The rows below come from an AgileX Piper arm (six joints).
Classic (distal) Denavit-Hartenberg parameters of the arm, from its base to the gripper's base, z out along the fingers. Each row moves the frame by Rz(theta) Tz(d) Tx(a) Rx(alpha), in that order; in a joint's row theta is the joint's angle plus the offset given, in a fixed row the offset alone. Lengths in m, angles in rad.
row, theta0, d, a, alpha
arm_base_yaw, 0, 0.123, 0, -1.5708
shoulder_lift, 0.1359, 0, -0.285, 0
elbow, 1.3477, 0, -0.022, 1.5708
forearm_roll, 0, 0.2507, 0, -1.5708
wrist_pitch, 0, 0, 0, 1.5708
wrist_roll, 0, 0.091, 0, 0
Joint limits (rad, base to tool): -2.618..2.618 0..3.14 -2.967..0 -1.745..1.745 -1.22..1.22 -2.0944..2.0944
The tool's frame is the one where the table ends.
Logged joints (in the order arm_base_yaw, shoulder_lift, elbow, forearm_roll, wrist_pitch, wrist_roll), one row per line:
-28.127, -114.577, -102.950, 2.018, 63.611, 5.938
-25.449, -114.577, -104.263, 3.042, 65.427, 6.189
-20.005, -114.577, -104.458, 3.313, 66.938, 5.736
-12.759, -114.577, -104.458, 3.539, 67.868, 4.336
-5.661, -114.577, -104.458, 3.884, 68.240, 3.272
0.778, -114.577, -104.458, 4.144, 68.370, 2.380
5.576, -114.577, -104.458, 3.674, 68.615, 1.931
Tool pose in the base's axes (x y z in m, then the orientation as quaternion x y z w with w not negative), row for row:
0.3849, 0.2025, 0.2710, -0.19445, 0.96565, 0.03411, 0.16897
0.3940, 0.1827, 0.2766, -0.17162, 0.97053, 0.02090, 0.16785
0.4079, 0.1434, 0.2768, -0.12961, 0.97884, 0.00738, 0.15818
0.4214, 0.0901, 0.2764, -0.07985, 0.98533, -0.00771, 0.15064
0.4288, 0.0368, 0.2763, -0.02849, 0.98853, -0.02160, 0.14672
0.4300, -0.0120, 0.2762, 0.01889, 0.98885, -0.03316, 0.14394
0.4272, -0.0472, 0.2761, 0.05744, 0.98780, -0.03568, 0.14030
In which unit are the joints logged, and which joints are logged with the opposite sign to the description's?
The joints are logged in degrees. Opposite sign: arm_base_yaw, shoulder_lift, forearm_roll.
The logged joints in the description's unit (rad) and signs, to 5 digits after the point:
0.49091, 1.99975, -1.79682, -0.03522, 1.11022, 0.10364
0.44417, 1.99975, -1.81973, -0.05309, 1.14192, 0.10802
0.34915, 1.99975, -1.82314, -0.05782, 1.16829, 0.10011
0.22269, 1.99975, -1.82314, -0.06177, 1.18452, 0.07568
0.09880, 1.99975, -1.82314, -0.06779, 1.19101, 0.05711
-0.01358, 1.99975, -1.82314, -0.07233, 1.19328, 0.04154
-0.09732, 1.99975, -1.82314, -0.06412, 1.19756, 0.03370

